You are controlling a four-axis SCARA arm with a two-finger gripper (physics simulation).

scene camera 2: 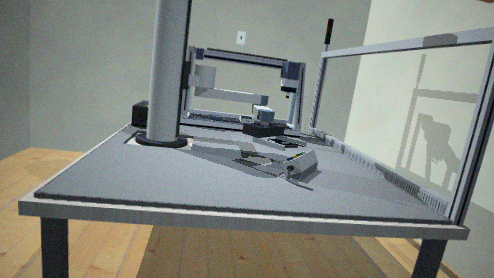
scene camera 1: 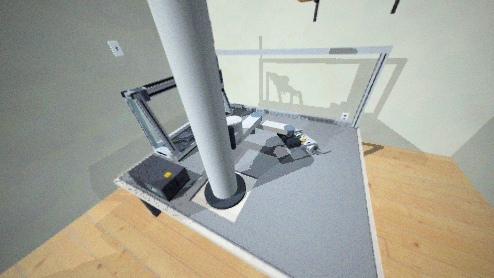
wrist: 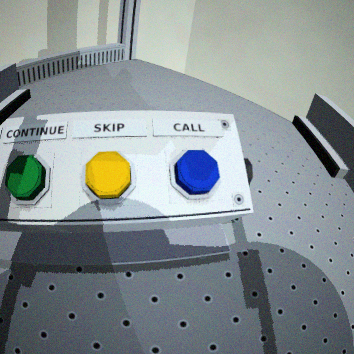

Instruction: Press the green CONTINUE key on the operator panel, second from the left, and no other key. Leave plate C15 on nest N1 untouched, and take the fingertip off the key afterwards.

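Places are measured from the arm's base along level axes (x left, y back, z up), in centimetres.
Where they show: gripper, between the fingertips: (scene camera 2: 295,146) (scene camera 1: 308,136) (wrist: 162,80); arm's base, origin of its link: (scene camera 2: 161,141) (scene camera 1: 225,189).
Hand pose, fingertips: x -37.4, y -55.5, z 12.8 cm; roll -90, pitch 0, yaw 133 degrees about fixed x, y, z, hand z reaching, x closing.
Observation:
Things, the pixels of their top centre, and the offset from my fingertips. "spot": a spot on its surface instead.
- operator panel, centre of its top: (wrist: 66,125) (scene camera 2: 302,153) (scene camera 1: 304,135) dy -4.4, dx +3.2, dz -3.1 cm
- yellow SKIP key, centre of its top: (wrist: 106,159) dy -1.1, dx +2.5, dz -4.1 cm
- blue CALL key, centre of its top: (wrist: 199,157) dy +1.9, dx -1.5, dz -4.1 cm
- black box, a spot on its surface: (scene camera 1: 159,175) spot: dy +69.8, dx +71.6, dz +0.0 cm
- cable, a spot on its surface: (scene camera 2: 300,185) spot: dy +0.4, dx -13.8, dz -11.0 cm
The operator panel (wrist: 150,150) (scene camera 2: 306,164) (scene camera 1: 313,145) is a white sloped box. In the wrist view, its green CONTINUE key (wrist: 26,177) is at the left, then the yellow SKIP key (wrist: 108,174) and the blue CALL key (wrist: 196,171). Its left end is outside that view. My gripper (wrist: 162,80) (scene camera 2: 294,143) is open and empty, with its fingers wide apart above the panel. The left finger is up and left of the green key in the wrist view, and no contact with a key shows. Plate C15 and nest N1 cannot be made out.
A thick grey column (scene camera 1: 200,100) (scene camera 2: 167,75) stands on the table. A black box (scene camera 1: 159,175) with a yellow mark sits near a table edge. A gantry frame (scene camera 2: 240,56) stands behind the arm. A fence frame (scene camera 2: 400,46) runs along one side. A cable (scene camera 2: 300,185) trails from the panel.

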